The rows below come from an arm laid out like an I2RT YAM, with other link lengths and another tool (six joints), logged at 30 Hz.
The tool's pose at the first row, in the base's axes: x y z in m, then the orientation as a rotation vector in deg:
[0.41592, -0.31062, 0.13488, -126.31, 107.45, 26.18]
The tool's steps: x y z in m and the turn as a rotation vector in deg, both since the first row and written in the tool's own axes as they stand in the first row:
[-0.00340, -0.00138, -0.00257, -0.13, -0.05, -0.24]
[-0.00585, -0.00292, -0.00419, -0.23, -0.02, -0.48]
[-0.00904, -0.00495, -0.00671, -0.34, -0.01, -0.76]
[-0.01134, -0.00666, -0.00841, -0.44, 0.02, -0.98]
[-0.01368, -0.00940, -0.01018, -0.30, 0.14, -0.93]
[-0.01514, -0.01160, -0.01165, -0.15, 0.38, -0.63]
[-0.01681, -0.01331, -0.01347, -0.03, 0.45, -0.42]
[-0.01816, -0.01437, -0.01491, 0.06, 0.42, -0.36]
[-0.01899, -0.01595, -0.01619, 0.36, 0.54, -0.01]
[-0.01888, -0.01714, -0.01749, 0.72, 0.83, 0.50]
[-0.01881, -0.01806, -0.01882, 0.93, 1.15, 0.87]
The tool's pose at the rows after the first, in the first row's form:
[0.41705, -0.30818, 0.13846, -126.56, 107.16, 26.32]
[0.41838, -0.30624, 0.14080, -126.84, 106.91, 26.35]
[0.42017, -0.30386, 0.14423, -127.15, 106.60, 26.41]
[0.42169, -0.30206, 0.14659, -127.42, 106.37, 26.44]
[0.42423, -0.30008, 0.14898, -127.37, 106.47, 26.18]
[0.42634, -0.29889, 0.15080, -127.17, 106.92, 25.84]
[0.42796, -0.29772, 0.15304, -126.97, 107.18, 25.68]
[0.42896, -0.29681, 0.15483, -126.84, 107.22, 25.63]
[0.43052, -0.29624, 0.15626, -126.43, 107.64, 25.25]
[0.43184, -0.29660, 0.15738, -125.96, 108.33, 24.67]
[0.43288, -0.29698, 0.15855, -125.71, 108.88, 24.19]

